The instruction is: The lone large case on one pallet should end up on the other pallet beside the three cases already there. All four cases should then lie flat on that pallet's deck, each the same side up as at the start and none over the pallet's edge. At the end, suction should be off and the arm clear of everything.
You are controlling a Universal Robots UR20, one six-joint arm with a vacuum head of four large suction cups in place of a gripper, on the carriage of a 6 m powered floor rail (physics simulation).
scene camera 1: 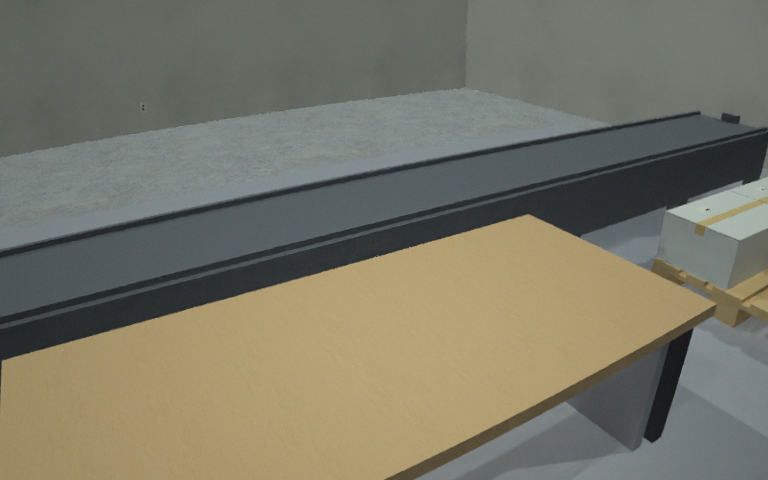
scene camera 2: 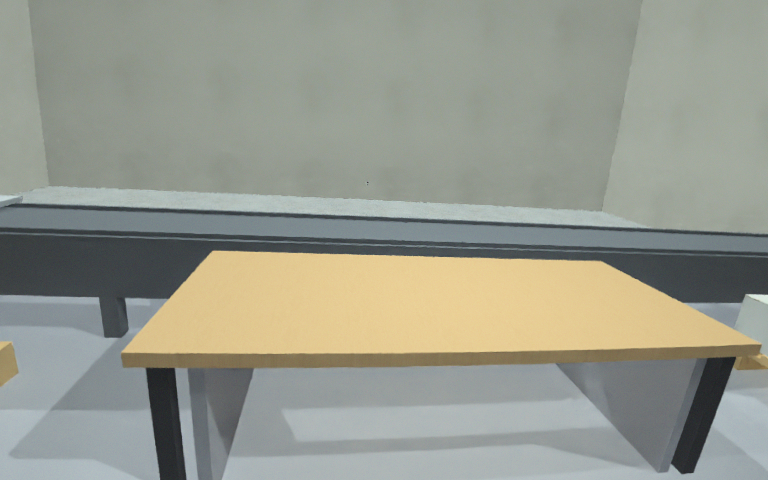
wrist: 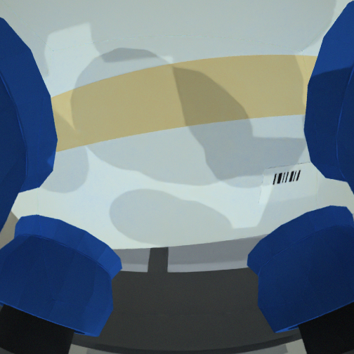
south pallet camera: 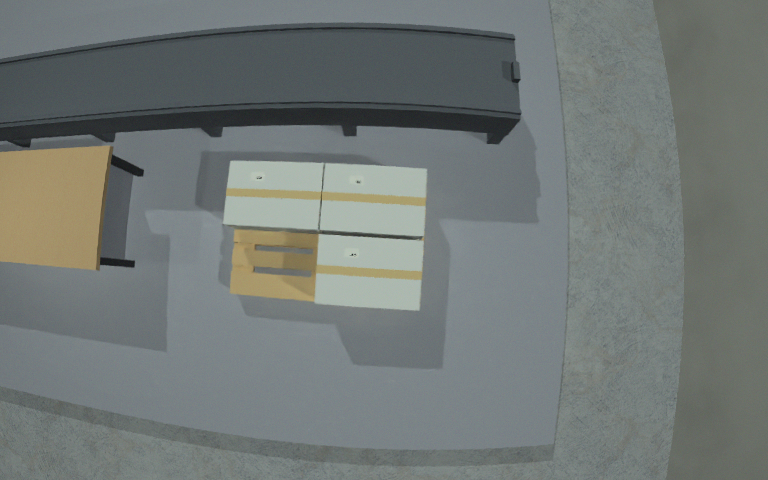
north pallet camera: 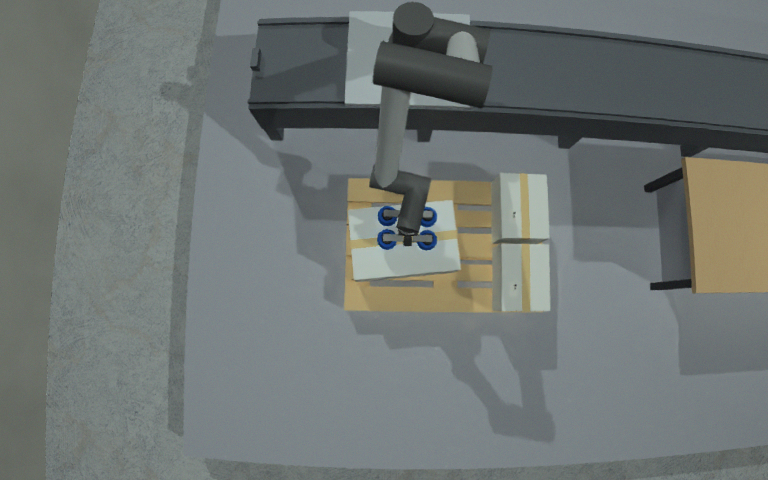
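Note:
The lone large white case (north pallet camera: 404,264) (wrist: 145,167), with a tan tape strip, lies flat and slightly turned on the left part of the north pallet (north pallet camera: 396,301). My four-cup suction gripper (north pallet camera: 407,227) (wrist: 179,185) is low over this case. All four blue cups are over its top in the north view. The wrist view shows cup shadows on the case; the cups look slightly apart from it and hold nothing. On the south pallet (south pallet camera: 271,287), three large cases (south pallet camera: 274,212) (south pallet camera: 370,219) (south pallet camera: 368,292) lie flat. Bare deck shows at the front-left corner.
Two smaller white cases (north pallet camera: 535,209) (north pallet camera: 535,280) stand at the right end of the north pallet. The rail (north pallet camera: 594,84) (south pallet camera: 283,70) runs behind both pallets, with the arm's white carriage (north pallet camera: 361,73) on it. A wooden table (scene camera 1: 339,339) (scene camera 2: 424,311) (north pallet camera: 730,226) (south pallet camera: 50,209) stands between the pallets.

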